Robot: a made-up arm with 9 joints. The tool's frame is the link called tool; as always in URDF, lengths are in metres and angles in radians.
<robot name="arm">
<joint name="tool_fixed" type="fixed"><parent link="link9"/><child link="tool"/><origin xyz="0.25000 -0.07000 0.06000" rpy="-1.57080 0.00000 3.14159"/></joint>
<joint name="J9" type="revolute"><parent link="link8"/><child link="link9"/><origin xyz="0.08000 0.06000 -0.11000" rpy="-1.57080 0.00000 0.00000"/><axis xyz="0 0 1"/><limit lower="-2.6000" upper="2.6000" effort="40" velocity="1.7"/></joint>
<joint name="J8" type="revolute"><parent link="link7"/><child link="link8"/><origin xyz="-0.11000 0.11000 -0.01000" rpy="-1.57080 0.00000 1.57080"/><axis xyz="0 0 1"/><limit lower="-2.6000" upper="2.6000" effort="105" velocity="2.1"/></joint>
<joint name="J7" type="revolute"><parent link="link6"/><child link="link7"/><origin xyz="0.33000 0.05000 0.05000" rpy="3.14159 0.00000 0.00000"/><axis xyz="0 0 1"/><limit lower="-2.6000" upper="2.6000" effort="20" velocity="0.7"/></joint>
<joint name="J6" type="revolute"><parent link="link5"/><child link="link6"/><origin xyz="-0.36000 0.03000 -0.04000" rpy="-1.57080 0.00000 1.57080"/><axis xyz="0 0 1"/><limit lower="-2.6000" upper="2.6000" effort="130" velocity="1.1"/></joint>
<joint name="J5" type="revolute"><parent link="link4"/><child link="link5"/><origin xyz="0.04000 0.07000 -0.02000" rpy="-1.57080 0.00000 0.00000"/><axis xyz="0 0 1"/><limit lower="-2.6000" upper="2.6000" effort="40" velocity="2"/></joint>
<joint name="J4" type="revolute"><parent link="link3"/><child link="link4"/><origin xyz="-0.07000 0.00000 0.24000" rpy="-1.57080 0.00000 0.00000"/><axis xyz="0 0 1"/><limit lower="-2.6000" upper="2.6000" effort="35" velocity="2"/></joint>
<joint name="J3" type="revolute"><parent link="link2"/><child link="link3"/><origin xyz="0.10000 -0.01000 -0.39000" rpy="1.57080 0.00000 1.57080"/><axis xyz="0 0 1"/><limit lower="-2.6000" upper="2.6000" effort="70" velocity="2.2"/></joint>
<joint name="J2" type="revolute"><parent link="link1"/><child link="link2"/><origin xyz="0.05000 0.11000 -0.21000" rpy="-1.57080 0.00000 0.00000"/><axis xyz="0 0 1"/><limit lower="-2.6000" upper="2.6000" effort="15" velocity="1.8"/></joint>
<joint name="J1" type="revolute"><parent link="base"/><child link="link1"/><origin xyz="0.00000 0.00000 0.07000" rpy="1.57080 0.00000 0.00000"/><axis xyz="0 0 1"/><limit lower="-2.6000" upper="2.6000" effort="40" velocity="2.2"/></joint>
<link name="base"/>
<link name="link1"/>
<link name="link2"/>
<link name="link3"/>
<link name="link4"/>
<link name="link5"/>
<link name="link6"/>
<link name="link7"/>
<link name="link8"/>
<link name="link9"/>
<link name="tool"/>
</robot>
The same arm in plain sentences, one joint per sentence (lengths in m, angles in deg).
The arm has nine revolute joints in a row. What follows holds with every joint at zero, and every direction is one of the base frame's.
Joint 1 lies 0.07 m along +z from the base frame's origin and rotates about -y, from -148.97 to 148.97 deg.
Joint 2 lies 0.05 m along +x and 0.21 m along +y and 0.11 m along +z from joint 1 and rotates about +z, from -148.97 to 148.97 deg.
Joint 3 lies 0.1 m along +x and 0.01 m along -y and 0.39 m along -z from joint 2 and rotates about +x, from -148.97 to 148.97 deg.
Joint 4 lies 0.24 m along +x and 0.07 m along -y from joint 3 and rotates about +z, from -148.97 to 148.97 deg.
Joint 5 lies 0.07 m along -x and 0.04 m along +y and 0.02 m along -z from joint 4 and rotates about -x, from -148.97 to 148.97 deg.
Joint 6 lies 0.04 m along +x and 0.36 m along -y and 0.03 m along -z from joint 5 and rotates about -y, from -148.97 to 148.97 deg.
Joint 7 lies 0.05 m along +x and 0.05 m along -y and 0.33 m along -z from joint 6 and rotates about +y, from -148.97 to 148.97 deg.
Joint 8 lies 0.11 m along -x and 0.01 m along -y and 0.11 m along +z from joint 7 and rotates about +z, from -148.97 to 148.97 deg.
Joint 9 lies 0.08 m along -x and 0.06 m along -y and 0.11 m along -z from joint 8 and rotates about -y, from -148.97 to 148.97 deg.
The tool frame, which is the frame that the pose is given for, lies 0.25 m along -x and 0.06 m along -y and 0.07 m along +z from joint 9; its axes are the base frame's turned by roll 0, pitch 0 and yaw 0 deg (as in URDF: about the fixed x, then y, then z).

